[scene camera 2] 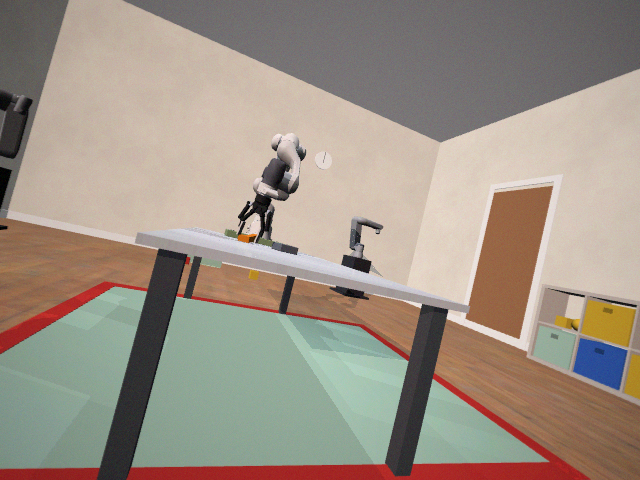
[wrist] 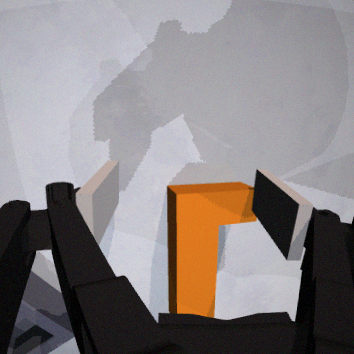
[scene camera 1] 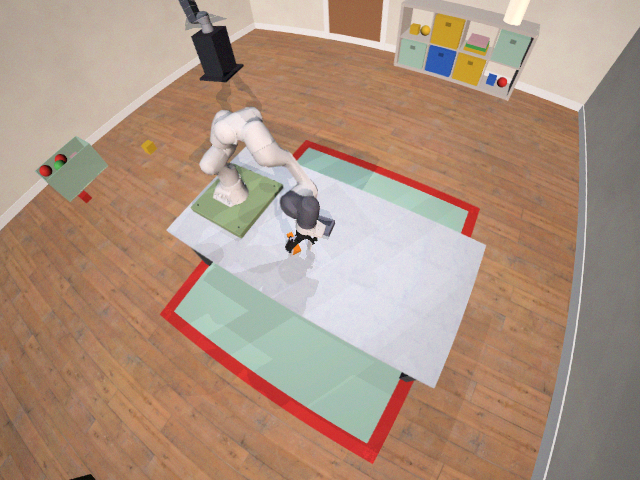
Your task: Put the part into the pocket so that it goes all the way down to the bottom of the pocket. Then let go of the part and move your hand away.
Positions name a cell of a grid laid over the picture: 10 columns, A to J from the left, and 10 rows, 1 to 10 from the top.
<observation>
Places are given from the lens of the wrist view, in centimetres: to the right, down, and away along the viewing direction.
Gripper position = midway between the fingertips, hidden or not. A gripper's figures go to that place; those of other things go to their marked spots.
my gripper (wrist: F6): 1, 1, 19
orange L-shaped part (wrist: F6): 1, 2, 19
</observation>
